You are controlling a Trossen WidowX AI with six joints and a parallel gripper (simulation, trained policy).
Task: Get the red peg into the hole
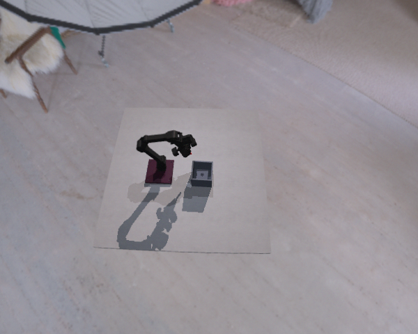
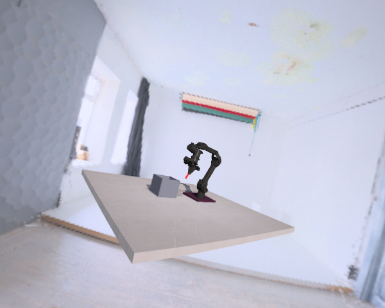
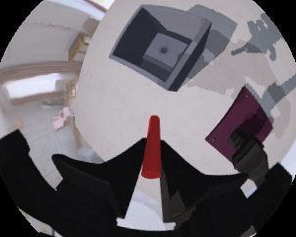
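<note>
Now: gripper tip 16 cm above the grey plate, 14 cm to the left of it and 9 cm short of it. The rest, counted from my gripper tip: red peg: right at my gripper tip.
</note>
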